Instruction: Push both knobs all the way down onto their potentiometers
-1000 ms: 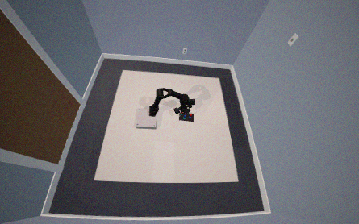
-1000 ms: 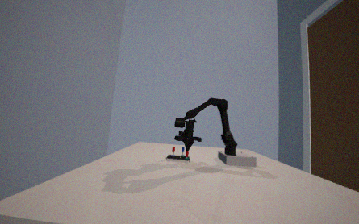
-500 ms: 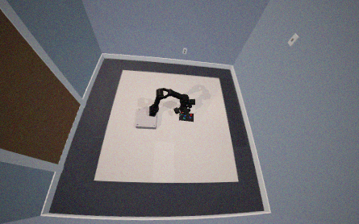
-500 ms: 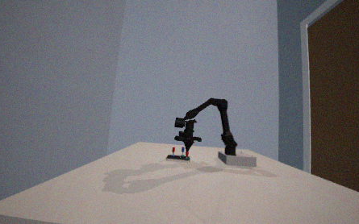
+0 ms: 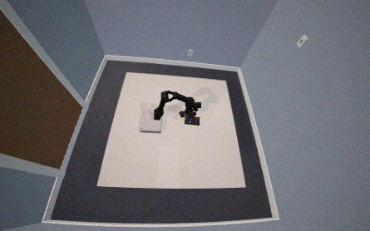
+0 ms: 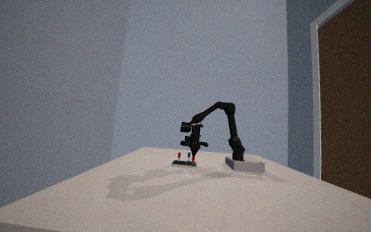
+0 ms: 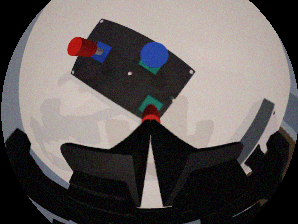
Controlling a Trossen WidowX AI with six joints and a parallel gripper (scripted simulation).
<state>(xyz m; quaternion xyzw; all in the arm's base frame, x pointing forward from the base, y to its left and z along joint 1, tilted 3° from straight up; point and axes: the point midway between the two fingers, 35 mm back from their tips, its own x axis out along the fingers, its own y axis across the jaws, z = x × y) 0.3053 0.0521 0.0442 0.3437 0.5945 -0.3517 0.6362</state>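
Now: gripper tip 5 cm to the left of the blue knob and 3 cm short of it. The rest, counted from my gripper tip: red knob (2 cm below).
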